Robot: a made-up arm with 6 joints. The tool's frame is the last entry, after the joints.
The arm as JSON. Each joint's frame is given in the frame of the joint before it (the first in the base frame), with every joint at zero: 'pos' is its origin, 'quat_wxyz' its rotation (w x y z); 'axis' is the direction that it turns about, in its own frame. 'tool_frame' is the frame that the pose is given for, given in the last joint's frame.
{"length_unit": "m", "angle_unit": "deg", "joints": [
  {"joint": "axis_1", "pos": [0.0, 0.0, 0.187], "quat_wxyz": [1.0, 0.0, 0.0, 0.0], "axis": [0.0, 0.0, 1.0]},
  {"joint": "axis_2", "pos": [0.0, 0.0, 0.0], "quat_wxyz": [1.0, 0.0, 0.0, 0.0], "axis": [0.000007, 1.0, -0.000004]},
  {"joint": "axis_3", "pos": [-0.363, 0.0, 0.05], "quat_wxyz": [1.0, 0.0, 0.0, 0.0], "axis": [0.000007, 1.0, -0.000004]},
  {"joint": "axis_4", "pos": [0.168, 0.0, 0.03], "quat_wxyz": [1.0, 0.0, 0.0, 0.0], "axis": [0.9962, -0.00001, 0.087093]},
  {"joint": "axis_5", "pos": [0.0, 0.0, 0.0], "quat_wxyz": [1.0, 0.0, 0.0, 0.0], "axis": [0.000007, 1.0, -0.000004]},
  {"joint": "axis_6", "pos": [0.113, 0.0, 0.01], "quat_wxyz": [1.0, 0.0, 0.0, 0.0], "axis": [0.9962, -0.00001, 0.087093]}
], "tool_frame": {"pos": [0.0, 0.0, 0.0], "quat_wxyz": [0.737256, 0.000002, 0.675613, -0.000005]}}
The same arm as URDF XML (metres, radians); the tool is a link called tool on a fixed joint. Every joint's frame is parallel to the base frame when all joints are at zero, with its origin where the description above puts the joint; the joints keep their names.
<robot name="arm">
<joint name="tool_fixed" type="fixed"><parent link="link6"/><child link="tool"/><origin xyz="0.0000 0.0000 0.0000" rpy="0.0000 1.4836 -0.0001"/></joint>
<joint name="axis_6" type="continuous"><parent link="link5"/><child link="link6"/><origin xyz="0.1130 0.0000 0.0100"/><axis xyz="0.9962 0 0.0871"/></joint>
<joint name="axis_5" type="continuous"><parent link="link4"/><child link="link5"/><origin xyz="0.0000 0.0000 0.0000"/><axis xyz="0 1 0"/></joint>
<joint name="axis_4" type="continuous"><parent link="link3"/><child link="link4"/><origin xyz="0.1680 0.0000 0.0300"/><axis xyz="0.9962 0 0.0871"/></joint>
<joint name="axis_3" type="continuous"><parent link="link2"/><child link="link3"/><origin xyz="-0.3630 0.0000 0.0500"/><axis xyz="0 1 0"/></joint>
<joint name="axis_2" type="continuous"><parent link="link1"/><child link="link2"/><origin xyz="0.0000 0.0000 0.0000"/><axis xyz="0 1 0"/></joint>
<joint name="axis_1" type="continuous"><parent link="base_link"/><child link="link1"/><origin xyz="0.0000 0.0000 0.1870"/><axis xyz="0 0 1"/></joint>
<link name="base_link"/>
<link name="link1"/>
<link name="link2"/>
<link name="link3"/>
<link name="link4"/>
<link name="link5"/>
<link name="link6"/>
<link name="tool"/>
</robot>

